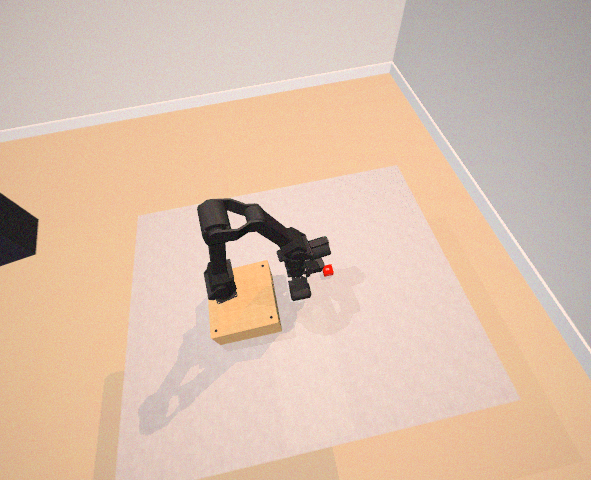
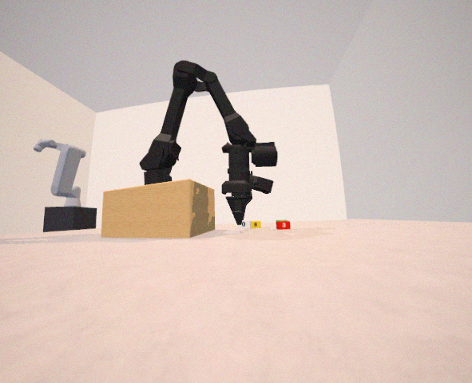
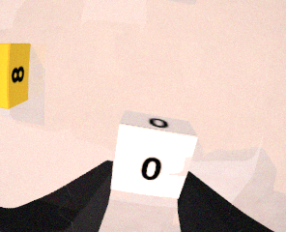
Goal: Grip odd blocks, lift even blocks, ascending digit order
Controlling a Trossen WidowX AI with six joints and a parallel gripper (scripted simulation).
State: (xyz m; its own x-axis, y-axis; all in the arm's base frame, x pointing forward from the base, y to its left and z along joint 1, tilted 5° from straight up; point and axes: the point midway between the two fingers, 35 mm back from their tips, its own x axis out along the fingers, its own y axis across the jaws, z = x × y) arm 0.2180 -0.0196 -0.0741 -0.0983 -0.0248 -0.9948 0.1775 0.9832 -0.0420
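The red block is 110 mm ahead of my gripper tip. Round my gripper tip: green block 140 mm ahead, 110 mm to the left; then white block 10 mm ahead; then yellow block 50 mm ahead, 80 mm to the left.
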